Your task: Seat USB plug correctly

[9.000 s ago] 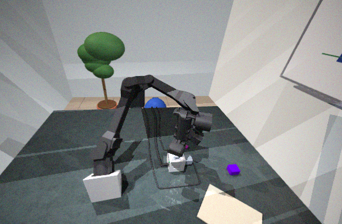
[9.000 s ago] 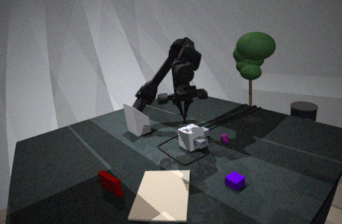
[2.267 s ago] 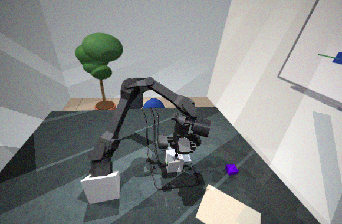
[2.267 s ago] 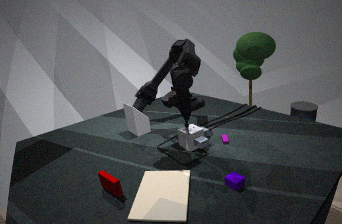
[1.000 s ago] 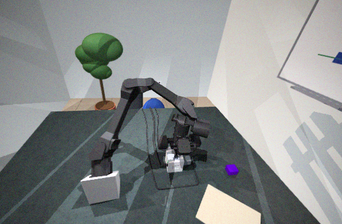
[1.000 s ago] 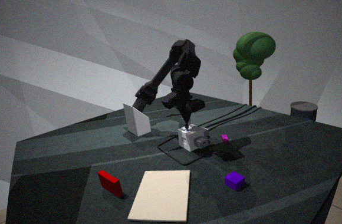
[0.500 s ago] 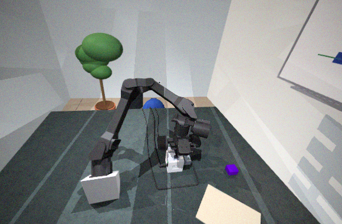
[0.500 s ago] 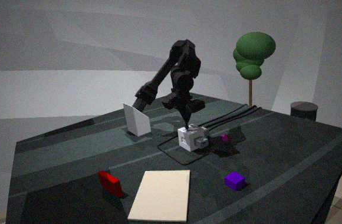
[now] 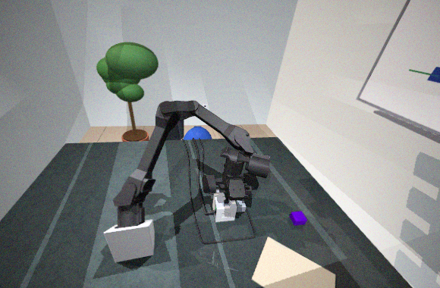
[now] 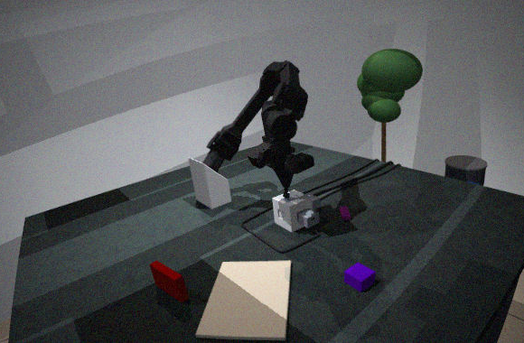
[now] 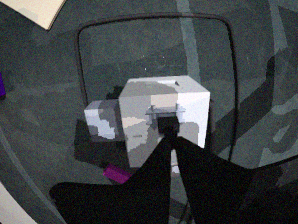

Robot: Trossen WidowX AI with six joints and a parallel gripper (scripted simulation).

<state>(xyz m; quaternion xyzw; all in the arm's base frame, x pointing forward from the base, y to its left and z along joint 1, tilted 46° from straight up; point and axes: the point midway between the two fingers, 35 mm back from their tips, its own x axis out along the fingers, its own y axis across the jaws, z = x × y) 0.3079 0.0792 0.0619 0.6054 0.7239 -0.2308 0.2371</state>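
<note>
The dark USB plug lies 20 mm below my gripper tip. From my gripper tip the other things lie so: cream sheet (200 mm ahead, 230 mm to the right, 110 mm below); purple cube (300 mm ahead, 30 mm to the right, 100 mm below); magenta block (60 mm ahead, 150 mm to the left, 100 mm below).
</note>
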